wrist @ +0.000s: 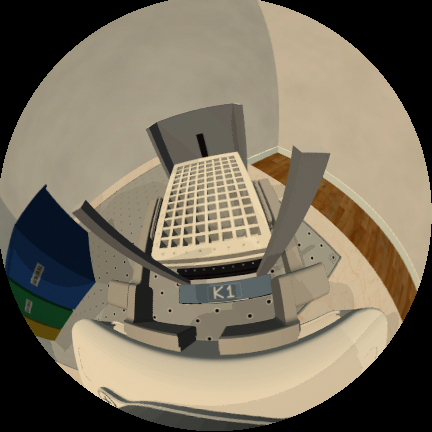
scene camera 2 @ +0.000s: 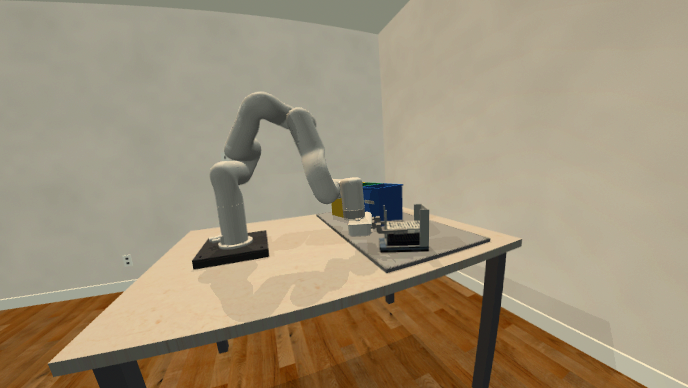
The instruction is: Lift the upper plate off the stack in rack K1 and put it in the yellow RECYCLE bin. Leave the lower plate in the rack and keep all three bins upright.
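Places are measured from the arm's base along level axes (x ahead, y left, z up), in metres.
Pixels of known places: hand, its tool point: (wrist: 207,212) (scene camera 2: 398,227); arm's base, origin of its link: (scene camera 2: 236,243).
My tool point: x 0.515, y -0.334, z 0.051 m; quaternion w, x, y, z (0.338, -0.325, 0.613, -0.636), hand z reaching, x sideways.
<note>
Ahead of a thing's pixels: the offset from my tool point to its top centre. "*": to the spot under its first point.
The white upper plate @(0.018 m ahead, 0.012 m right, 0.008 m up) (scene camera 2: 404,224) (wrist: 212,254), with a grid of wells, is level and raised inside rack K1 @(0.009 m ahead, 0.007 m right, 0.069 m up) (scene camera 2: 424,230) (wrist: 187,294). My gripper (scene camera 2: 399,229) (wrist: 212,200) is shut on its two long sides. The dark lower plate @(0.018 m ahead, 0.012 m right, 0.036 m down) (scene camera 2: 404,239) (wrist: 220,270) sits low in the rack, with a gap between it and the upper plate; most of its top is hidden in the wrist view. The yellow bin @(0.107 m ahead, 0.561 m left, 0.110 m up) (scene camera 2: 338,208) (wrist: 42,330) stands upright behind the wrist in the scene view, partly hidden; its label does not show.
The green bin @(* 0.209 m ahead, 0.459 m left, 0.101 m up) (scene camera 2: 372,184) (wrist: 42,302) and the blue bin @(0.154 m ahead, 0.302 m left, 0.110 m up) (scene camera 2: 391,202) (wrist: 55,260) stand upright beside the yellow one. Upright posts @(* 0.060 m back, 0.006 m right, 0.053 m up) (wrist: 298,200) rise at the rack's corners, close around the plate, and a tall slotted panel @(* 0.057 m ahead, 0.070 m right, 0.044 m up) (wrist: 220,125) stands at its far end.
</note>
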